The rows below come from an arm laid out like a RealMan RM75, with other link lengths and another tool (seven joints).
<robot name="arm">
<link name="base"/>
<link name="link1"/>
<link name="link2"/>
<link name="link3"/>
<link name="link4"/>
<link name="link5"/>
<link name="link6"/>
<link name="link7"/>
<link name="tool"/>
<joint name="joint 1" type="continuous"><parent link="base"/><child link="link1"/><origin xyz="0 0 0.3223"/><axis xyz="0 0 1"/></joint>
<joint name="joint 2" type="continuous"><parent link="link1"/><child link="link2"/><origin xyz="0 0 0"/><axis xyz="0 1 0"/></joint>
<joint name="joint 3" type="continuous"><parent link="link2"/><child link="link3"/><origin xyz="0 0 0.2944"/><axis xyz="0 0 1"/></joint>
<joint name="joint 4" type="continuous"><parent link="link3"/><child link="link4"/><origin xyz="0 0 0"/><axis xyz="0 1 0"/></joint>
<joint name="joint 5" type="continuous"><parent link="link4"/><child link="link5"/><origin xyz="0 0 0.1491"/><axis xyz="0 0 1"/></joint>
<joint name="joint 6" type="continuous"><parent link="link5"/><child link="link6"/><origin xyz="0 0 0"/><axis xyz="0 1 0"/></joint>
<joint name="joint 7" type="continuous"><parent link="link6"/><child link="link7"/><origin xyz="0 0 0.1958"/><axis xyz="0 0 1"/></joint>
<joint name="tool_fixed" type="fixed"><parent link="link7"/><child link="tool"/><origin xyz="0.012 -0.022 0.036" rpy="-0.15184 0 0.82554"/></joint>
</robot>
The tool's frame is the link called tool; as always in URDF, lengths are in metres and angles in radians. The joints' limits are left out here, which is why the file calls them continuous.
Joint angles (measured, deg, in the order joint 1, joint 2, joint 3, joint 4, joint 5, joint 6, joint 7), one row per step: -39.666, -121.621, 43.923, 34.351, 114.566, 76.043, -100.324; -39.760, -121.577, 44.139, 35.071, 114.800, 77.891, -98.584; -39.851, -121.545, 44.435, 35.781, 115.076, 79.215, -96.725; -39.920, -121.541, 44.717, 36.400, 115.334, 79.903, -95.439; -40.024, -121.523, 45.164, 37.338, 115.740, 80.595, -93.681; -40.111, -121.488, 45.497, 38.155, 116.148, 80.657, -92.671; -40.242, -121.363, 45.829, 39.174, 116.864, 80.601, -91.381; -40.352, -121.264, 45.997, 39.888, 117.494, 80.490, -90.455; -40.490, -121.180, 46.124, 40.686, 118.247, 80.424, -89.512; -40.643, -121.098, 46.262, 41.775, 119.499, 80.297, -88.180; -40.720, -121.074, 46.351, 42.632, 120.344, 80.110, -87.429; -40.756, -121.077, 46.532, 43.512, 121.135, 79.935, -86.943; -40.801, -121.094, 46.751, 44.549, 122.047, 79.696, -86.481; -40.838, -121.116, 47.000, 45.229, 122.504, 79.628, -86.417; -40.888, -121.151, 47.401, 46.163, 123.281, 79.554, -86.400; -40.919, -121.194, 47.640, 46.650, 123.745, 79.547, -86.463; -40.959, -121.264, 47.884, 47.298, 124.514, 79.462, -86.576; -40.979, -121.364, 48.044, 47.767, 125.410, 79.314, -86.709; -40.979, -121.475, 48.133, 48.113, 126.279, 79.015, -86.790
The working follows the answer.
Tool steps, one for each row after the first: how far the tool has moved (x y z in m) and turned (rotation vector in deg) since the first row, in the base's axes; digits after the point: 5 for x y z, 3 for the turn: 0.00576, -0.00440, 0.00020, -0.488, 0.403, -3.054; 0.01010, -0.00764, 0.00044, -0.624, 1.123, -5.993; 0.01264, -0.00924, 0.00067, -0.550, 1.839, -8.044; 0.01548, -0.01062, 0.00121, -0.262, 3.038, -10.829; 0.01630, -0.00989, 0.00215, 0.227, 4.190, -12.512; 0.01621, -0.00822, 0.00384, 0.942, 5.903, -14.564; 0.01569, -0.00671, 0.00513, 1.488, 7.236, -15.977; 0.01525, -0.00517, 0.00645, 2.023, 8.662, -17.485; 0.01377, -0.00333, 0.00786, 2.680, 10.796, -19.516; 0.01268, -0.00158, 0.00912, 3.225, 12.259, -20.746; 0.01159, -0.00015, 0.01013, 3.641, 13.610, -21.766; 0.01037, 0.00167, 0.01136, 4.129, 15.157, -22.855; 0.01024, 0.00249, 0.01194, 4.307, 15.961, -23.459; 0.00960, 0.00327, 0.01233, 4.409, 17.183, -24.271; 0.00923, 0.00338, 0.01218, 4.361, 17.824, -24.668; 0.00813, 0.00381, 0.01203, 4.325, 18.794, -25.092; 0.00613, 0.00396, 0.01135, 4.184, 19.771, -25.305; 0.00373, 0.00447, 0.01073, 4.144, 20.723, -25.374
Tool pose at each row, in the base's axes (x y z in m, rotation vector in deg; rounded; the steps above come from the unrounded poses): -0.18855, 0.39946, -0.03892, -163.411, 9.005, -27.740; -0.18280, 0.39506, -0.03873, -164.123, 13.377, -27.877; -0.17845, 0.39182, -0.03848, -164.473, 17.733, -27.446; -0.17591, 0.39022, -0.03825, -164.546, 20.845, -26.789; -0.17308, 0.38884, -0.03771, -164.430, 25.143, -25.516; -0.17225, 0.38957, -0.03677, -164.098, 27.849, -24.060; -0.17234, 0.39124, -0.03509, -163.574, 31.201, -21.808; -0.17286, 0.39275, -0.03380, -163.140, 33.528, -20.026; -0.17330, 0.39429, -0.03248, -162.674, 35.992, -18.125; -0.17478, 0.39613, -0.03107, -162.062, 39.326, -15.265; -0.17587, 0.39788, -0.02980, -161.519, 41.366, -13.263; -0.17696, 0.39931, -0.02879, -161.087, 43.070, -11.411; -0.17818, 0.40114, -0.02756, -160.557, 44.897, -9.279; -0.17831, 0.40195, -0.02699, -160.332, 45.894, -8.186; -0.17895, 0.40273, -0.02660, -160.161, 47.253, -6.531; -0.17932, 0.40284, -0.02675, -160.171, 47.924, -5.669; -0.18043, 0.40327, -0.02690, -160.177, 48.685, -4.332; -0.18242, 0.40343, -0.02757, -160.327, 49.147, -2.964; -0.18482, 0.40393, -0.02819, -160.397, 49.398, -1.598

